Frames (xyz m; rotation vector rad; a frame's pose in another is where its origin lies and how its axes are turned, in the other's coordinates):
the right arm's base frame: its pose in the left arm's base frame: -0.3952 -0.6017 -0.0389 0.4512 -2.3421 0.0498
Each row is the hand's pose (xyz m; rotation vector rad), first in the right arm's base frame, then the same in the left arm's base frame.
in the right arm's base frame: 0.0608 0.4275 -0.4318 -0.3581 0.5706 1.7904
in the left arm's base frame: -0.2911 -0.1483 0.3567 -1.6283 -1.4196 0.4869
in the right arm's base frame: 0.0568 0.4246 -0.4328 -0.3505 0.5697 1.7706
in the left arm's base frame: -0.2868 -0.1496 0.3544 -1.6068 -1.4331 0.4877
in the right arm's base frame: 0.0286 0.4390 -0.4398 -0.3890 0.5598 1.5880
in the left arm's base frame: -0.2682 -0.1263 0.3417 -1.4424 -1.5309 0.3843
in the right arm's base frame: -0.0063 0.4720 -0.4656 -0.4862 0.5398 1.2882
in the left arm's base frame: -0.2388 -0.0804 0.3398 -1.1778 -1.6530 0.1724
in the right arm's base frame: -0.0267 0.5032 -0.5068 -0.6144 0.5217 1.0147
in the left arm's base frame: -0.2082 -0.0381 0.3588 -0.9472 -1.7145 -0.0673
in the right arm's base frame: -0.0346 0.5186 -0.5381 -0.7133 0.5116 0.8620
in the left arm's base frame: -0.1872 -0.0161 0.3776 -0.8293 -1.7224 -0.2300
